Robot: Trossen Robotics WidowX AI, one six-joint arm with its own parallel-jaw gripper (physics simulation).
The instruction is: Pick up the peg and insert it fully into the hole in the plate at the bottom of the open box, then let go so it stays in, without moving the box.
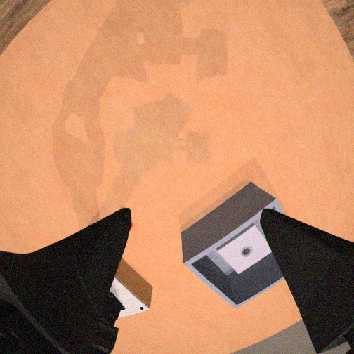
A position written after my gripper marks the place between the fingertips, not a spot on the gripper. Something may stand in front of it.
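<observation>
A grey box [199, 241] is here in the scene that I see, and so is my gripper [197, 215].
</observation>
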